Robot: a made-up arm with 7 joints.
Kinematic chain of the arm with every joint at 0, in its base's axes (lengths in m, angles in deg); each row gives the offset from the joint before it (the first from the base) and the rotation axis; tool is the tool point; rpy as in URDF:
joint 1: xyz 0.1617 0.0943 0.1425 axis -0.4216 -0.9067 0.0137
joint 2: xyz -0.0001 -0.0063 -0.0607 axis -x
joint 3: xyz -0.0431 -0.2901 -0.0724 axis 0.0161 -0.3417 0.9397
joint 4: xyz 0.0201 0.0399 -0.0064 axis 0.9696 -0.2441 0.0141
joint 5: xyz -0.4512 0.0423 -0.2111 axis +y
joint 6: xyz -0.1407 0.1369 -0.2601 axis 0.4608 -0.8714 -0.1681
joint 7: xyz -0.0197 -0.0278 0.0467 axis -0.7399 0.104 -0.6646
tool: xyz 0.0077 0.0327 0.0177 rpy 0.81 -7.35 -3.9
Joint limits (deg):
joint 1: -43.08..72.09
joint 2: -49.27..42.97
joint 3: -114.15..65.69
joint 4: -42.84..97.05
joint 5: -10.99..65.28
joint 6: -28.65..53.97
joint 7: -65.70..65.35
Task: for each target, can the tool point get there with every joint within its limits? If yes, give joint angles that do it. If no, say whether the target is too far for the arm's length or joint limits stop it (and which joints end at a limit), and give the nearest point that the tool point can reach.
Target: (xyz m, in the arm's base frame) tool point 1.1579 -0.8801 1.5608
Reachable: no: too far | nearest point 0.7018 -0.0611 0.6760 | short by 1.289 m
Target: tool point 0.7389 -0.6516 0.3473
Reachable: no: joint limits stop it (at a limit: joint 1, joint 3, joint 4, joint 5, joint 6, joint 7) | nearest point 0.6391 -0.7957 0.0857 | short by 0.315 m
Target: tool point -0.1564 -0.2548 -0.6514
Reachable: yes | joints 27.91 -4.90 36.15 28.48 3.56 15.51 24.65
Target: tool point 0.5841 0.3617 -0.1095
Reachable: yes | joints 49.70 18.10 -63.54 69.62 3.16 44.04 43.68
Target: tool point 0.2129 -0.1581 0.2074
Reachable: no: joint limits stop it (at a limit: joint 1, joint 2, joint 4, joint 5, joint 6) | nearest point 0.3451 0.2141 0.4226 | short by 0.450 m
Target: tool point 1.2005 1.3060 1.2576
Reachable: no: too far | nearest point 0.6652 0.4547 0.5630 | short by 1.222 m
